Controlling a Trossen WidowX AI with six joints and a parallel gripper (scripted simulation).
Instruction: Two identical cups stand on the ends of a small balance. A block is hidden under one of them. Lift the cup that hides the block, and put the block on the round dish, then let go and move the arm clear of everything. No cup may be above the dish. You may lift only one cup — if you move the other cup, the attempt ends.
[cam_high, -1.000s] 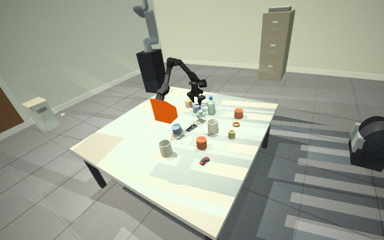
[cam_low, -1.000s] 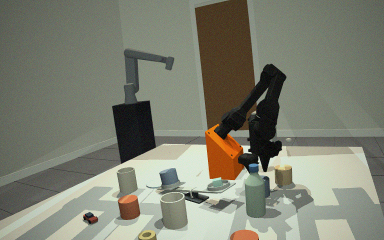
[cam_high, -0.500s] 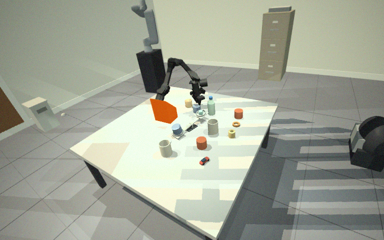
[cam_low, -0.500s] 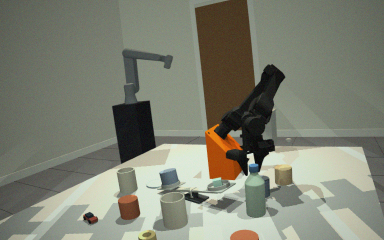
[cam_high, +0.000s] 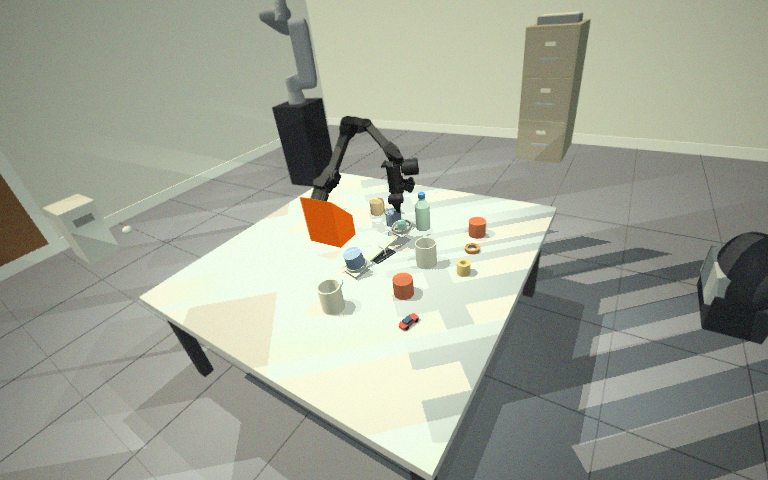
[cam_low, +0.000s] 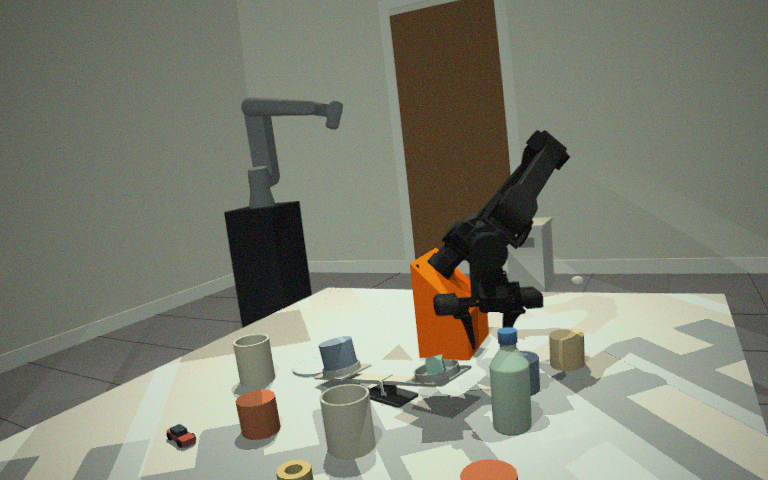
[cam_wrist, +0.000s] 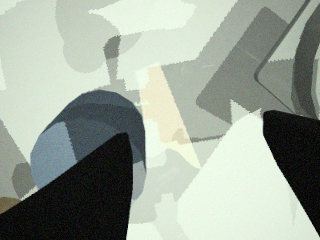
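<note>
Right now my gripper tip is 11 cm past the round light-blue dish, 43 cm to the left of it and 10 cm above it. Also, from my gripper tip: green bottle (9 cm ahead, 5 cm to the left, 1 cm above); yellow spool (34 cm ahead, 22 cm to the right, 8 cm below); tan cylinder (17 cm behind, 14 cm to the left, 7 cm below).
</note>
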